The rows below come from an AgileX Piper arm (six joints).
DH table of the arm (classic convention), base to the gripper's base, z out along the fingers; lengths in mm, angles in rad. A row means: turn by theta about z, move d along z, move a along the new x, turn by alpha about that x. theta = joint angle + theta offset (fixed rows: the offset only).
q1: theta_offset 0; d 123; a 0; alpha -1.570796
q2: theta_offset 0.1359; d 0; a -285.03; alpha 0
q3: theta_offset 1.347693; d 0; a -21.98; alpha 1.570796
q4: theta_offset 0; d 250.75; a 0; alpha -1.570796
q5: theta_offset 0; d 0; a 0; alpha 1.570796
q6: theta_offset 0; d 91; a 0; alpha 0
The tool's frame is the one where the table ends.
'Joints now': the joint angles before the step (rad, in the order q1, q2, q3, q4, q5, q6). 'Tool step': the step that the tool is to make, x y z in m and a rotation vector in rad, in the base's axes. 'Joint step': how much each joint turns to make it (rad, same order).
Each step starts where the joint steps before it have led.
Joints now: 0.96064 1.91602 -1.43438 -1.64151 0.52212 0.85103
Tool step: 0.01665 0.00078 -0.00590 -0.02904 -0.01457 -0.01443
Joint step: -0.02964 0.04558 -0.04637 -0.00528 -0.00413 -0.03129
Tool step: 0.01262 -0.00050 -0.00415 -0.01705 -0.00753 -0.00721
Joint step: -0.02416 0.03150 -0.03328 -0.00381 -0.01022 -0.02039
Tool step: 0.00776 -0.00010 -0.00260 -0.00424 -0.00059 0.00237
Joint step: -0.01583 0.01913 -0.02088 -0.00356 -0.01598 -0.00711
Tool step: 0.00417 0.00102 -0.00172 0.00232 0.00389 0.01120
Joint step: -0.00896 0.01198 -0.01364 -0.00237 -0.02047 -0.00128
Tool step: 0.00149 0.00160 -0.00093 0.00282 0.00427 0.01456
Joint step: -0.00347 0.00637 -0.00775 -0.00149 -0.01871 -0.00069
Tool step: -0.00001 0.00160 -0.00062 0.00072 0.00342 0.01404
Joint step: -0.00036 0.00294 -0.00334 -0.00098 -0.01462 -0.00176
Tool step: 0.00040 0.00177 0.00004 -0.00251 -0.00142 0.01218
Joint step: -0.00013 0.00414 -0.00698 -0.00077 -0.01069 -0.00700
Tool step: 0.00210 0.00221 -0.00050 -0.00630 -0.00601 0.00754
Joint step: -0.00137 0.01064 -0.01474 -0.00109 -0.00548 -0.01125
